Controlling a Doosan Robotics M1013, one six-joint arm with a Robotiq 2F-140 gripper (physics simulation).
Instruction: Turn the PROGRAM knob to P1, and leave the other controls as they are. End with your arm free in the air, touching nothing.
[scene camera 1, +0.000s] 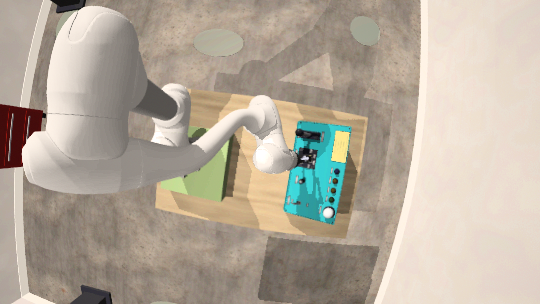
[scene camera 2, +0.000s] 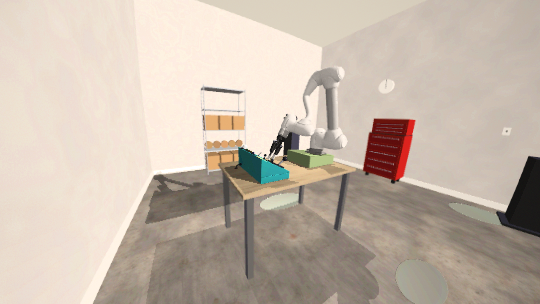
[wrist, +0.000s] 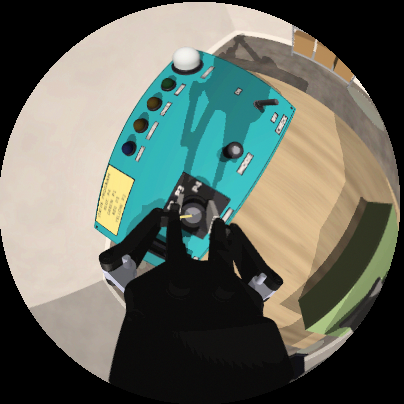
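Pixels of known places: gripper, between the fingertips: (scene camera 2: 269, 160) (wrist: 194, 203); arm's base, origin of its link: (scene camera 2: 315, 153).
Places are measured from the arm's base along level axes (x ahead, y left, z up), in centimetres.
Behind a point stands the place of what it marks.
The teal control panel (scene camera 1: 315, 210) @(x 70.1, y -25.6, z 3.5 cm) (scene camera 2: 250, 162) @(x 82.5, y -1.4, z 0.9 cm) (wrist: 160, 167) @(x 71.9, y -3.5, z 3.3 cm) stands on the table. My gripper (scene camera 1: 304, 158) @(x 64.0, y -0.3, z 0.6 cm) (scene camera 2: 271, 158) @(x 64.0, y -0.3, z 0.6 cm) (wrist: 194, 203) @(x 64.0, y -0.3, z 0.6 cm) is shut on the PROGRAM knob (wrist: 194, 217) @(x 62.4, y 1.3, z 2.0 cm), a round dark knob with a grey top on a black square plate. One finger is on each side of it. The knob's yellow pointer line points left in the wrist view, at the left finger. The P3 and P4 labels show above the knob there; another label beside the left finger is partly hidden, so I cannot tell exactly which position the pointer marks.
The MODE knob (scene camera 1: 301, 181) @(x 61.6, y -10.7, z 3.5 cm) (wrist: 234, 150) @(x 61.1, y -10.6, z 3.4 cm) and the CHECK toggle (wrist: 266, 104) @(x 60.0, y -22.2, z 1.2 cm) are on the same panel. A black lever (scene camera 1: 299, 132) @(x 58.6, y 13.4, z 6.4 cm) is on the knob's other side. Coloured lamps, a white dome (scene camera 1: 328, 212) @(x 74.8, y -24.2, z 11.0 cm) (wrist: 186, 59) @(x 73.7, y -23.5, z 9.5 cm) and a yellow note (scene camera 1: 340, 146) @(x 79.6, y 7.9, z 6.6 cm) (wrist: 115, 200) @(x 78.6, y 6.7, z 6.1 cm) line the far edge. A green block (scene camera 2: 310, 158) @(x 23.9, y 12.0, z -0.4 cm) is under the arm's base.
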